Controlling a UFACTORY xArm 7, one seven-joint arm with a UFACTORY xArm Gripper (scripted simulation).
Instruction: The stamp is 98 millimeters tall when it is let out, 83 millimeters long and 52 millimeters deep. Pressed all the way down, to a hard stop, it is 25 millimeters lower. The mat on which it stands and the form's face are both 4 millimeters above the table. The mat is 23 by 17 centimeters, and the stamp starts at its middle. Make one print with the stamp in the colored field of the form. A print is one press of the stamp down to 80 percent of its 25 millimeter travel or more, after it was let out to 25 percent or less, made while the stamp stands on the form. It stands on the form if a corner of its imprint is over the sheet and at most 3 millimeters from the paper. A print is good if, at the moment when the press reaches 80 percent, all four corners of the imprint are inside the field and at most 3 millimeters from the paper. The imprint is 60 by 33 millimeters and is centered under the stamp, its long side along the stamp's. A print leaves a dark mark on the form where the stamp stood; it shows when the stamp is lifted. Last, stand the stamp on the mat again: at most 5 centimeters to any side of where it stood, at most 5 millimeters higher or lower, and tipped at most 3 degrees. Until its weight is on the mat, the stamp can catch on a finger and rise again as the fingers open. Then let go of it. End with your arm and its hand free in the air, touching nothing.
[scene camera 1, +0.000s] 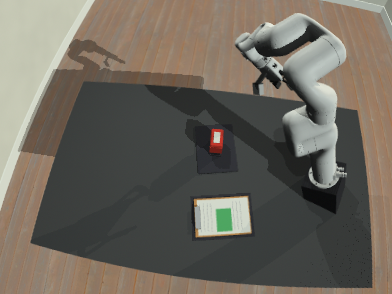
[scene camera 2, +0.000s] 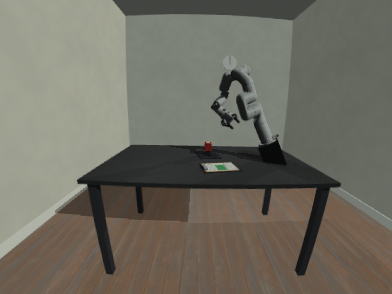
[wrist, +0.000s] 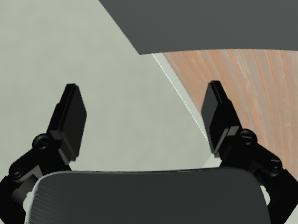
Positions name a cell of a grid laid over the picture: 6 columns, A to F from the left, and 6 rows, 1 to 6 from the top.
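My gripper is here at (wrist: C3), and along with it I can see a form (scene camera 1: D5).
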